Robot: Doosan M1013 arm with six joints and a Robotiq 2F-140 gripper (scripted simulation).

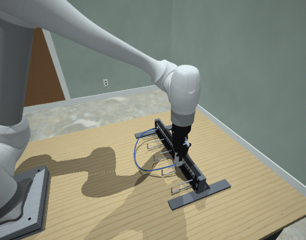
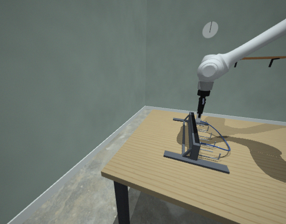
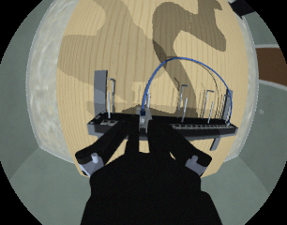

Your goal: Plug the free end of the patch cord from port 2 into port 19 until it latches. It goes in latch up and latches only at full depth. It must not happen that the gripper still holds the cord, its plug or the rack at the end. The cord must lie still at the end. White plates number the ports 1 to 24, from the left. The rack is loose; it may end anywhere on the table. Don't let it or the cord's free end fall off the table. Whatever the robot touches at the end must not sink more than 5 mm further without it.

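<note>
My hand is 3 cm above the cord plug and 1 cm short of it.
</note>
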